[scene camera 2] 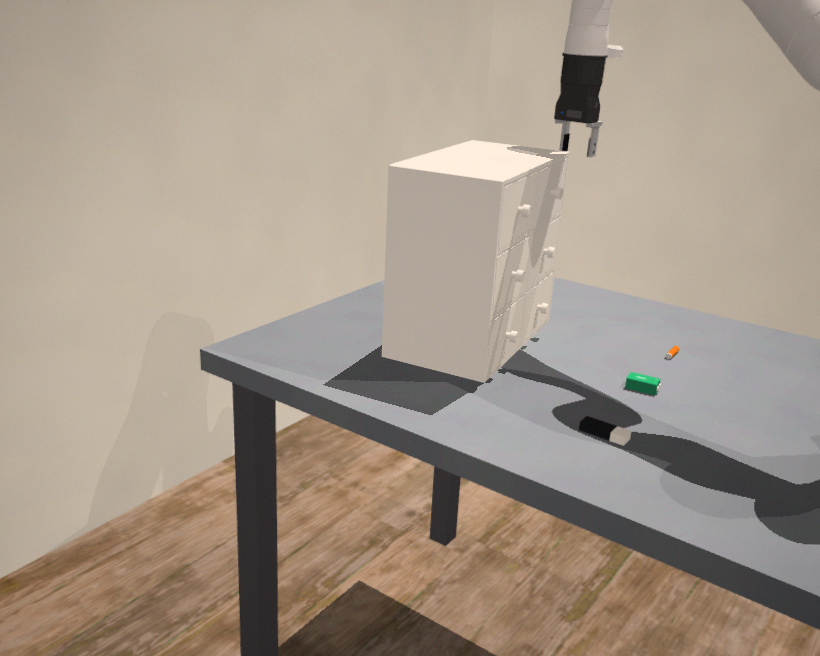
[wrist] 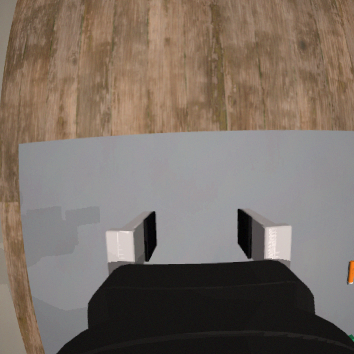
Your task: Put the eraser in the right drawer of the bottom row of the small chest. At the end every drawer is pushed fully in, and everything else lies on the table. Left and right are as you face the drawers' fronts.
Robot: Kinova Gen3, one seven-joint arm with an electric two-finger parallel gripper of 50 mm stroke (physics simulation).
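Places are measured from the arm's base along level axes (x up, y right, z ahead), in millimetres.
Pixels of known places: gripper, fingertip midpoint: (scene camera 2: pixel 576 154) (wrist: pixel 196 227).
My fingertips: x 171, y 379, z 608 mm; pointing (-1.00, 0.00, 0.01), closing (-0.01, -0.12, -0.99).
Ahead of a thing's pixels: the offset from my fingertips to its top centre. "spot": to the spot under its first point. Level surfaces: height alone.
The eraser {dz -253, dx -273, dy -532 mm} (scene camera 2: pixel 605 430), a block with a black sleeve and a white end, lies on the table at the edge of the arm's shadow, in front of the chest. The small white chest {dz +50, dx +29, dy -321 mm} (scene camera 2: pixel 437 266) has two columns of three drawers, and all the fronts look flush. The bottom row's right drawer {spot: dz -38, dx -255, dy -229 mm} (scene camera 2: pixel 538 316) is in the far column, low down, with a round knob. My gripper (scene camera 2: pixel 578 151) (wrist: pixel 196 227) is open and empty, high above the table, near the far top corner of the chest; its exact distance from the chest is hard to tell. The eraser does not show in the wrist view.
A green block {dz -261, dx -269, dy -353 mm} (scene camera 2: pixel 642 383) (wrist: pixel 352 338) lies on the table {dx -286 mm} (scene camera 2: pixel 738 383) (wrist: pixel 190 175) beyond the eraser. A small orange stick {dz -268, dx -276, dy -188 mm} (scene camera 2: pixel 672 352) (wrist: pixel 351 272) lies farther back. The table's near edge runs past the chest, and its far edge shows in the wrist view.
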